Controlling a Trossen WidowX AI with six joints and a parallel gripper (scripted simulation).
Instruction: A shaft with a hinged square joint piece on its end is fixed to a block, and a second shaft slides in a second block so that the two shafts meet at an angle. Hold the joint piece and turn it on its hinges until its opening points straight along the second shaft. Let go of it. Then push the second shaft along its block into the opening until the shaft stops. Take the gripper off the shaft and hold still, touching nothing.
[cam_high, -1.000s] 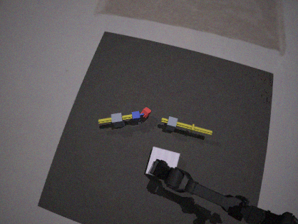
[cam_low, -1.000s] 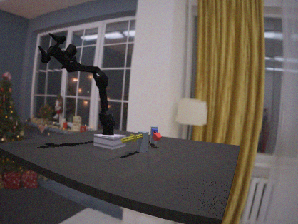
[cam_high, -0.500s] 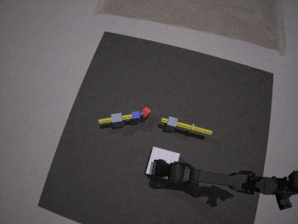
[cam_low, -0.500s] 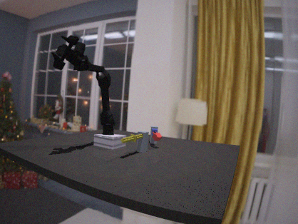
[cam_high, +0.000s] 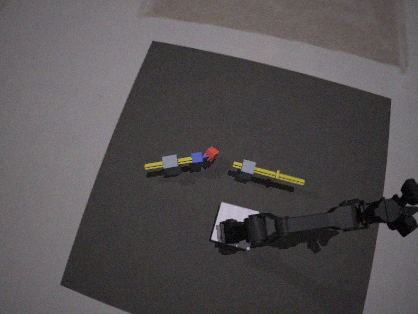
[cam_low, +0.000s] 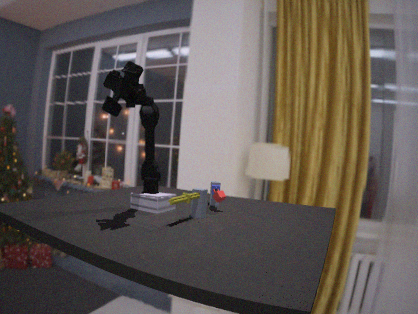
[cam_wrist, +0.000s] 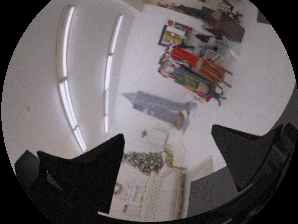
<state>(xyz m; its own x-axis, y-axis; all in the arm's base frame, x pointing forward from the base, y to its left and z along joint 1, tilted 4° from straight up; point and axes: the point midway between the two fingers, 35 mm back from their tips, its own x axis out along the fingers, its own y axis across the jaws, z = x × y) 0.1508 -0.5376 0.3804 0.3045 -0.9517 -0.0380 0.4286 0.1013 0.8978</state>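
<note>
Right now my gripper tip is 160 mm short of the red joint piece, 670 mm to the right of it and 410 mm above it.
</note>
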